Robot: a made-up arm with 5 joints.
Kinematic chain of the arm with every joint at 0, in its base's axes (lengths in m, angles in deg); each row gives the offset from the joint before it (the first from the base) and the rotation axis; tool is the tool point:
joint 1: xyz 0 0 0.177 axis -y
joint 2: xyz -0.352 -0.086 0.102 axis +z
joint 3: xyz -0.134 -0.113 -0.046 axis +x
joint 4: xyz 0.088 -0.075 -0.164 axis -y
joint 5: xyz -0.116 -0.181 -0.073 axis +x
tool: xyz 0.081 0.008 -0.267
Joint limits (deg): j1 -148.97..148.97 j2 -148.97..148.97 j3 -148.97..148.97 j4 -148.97..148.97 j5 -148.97..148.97
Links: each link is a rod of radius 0.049 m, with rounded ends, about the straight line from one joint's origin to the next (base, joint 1, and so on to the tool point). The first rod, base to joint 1, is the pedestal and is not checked.
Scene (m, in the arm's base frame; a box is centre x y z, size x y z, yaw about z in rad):
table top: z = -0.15
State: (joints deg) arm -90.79 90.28 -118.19 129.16 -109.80
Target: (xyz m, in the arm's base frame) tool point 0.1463 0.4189 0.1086
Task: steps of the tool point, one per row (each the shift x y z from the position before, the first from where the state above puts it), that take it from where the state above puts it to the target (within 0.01 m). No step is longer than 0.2 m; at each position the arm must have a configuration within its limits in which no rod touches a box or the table.
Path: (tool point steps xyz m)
1: -0.0003 0.0237 -0.1519
2: -0.0391 0.0679 -0.1350
3: -0.0736 0.1027 -0.0987
4: -0.1005 0.1214 -0.0483
5: -0.1180 0.1206 0.0077
6: -0.1250 0.1000 0.0603

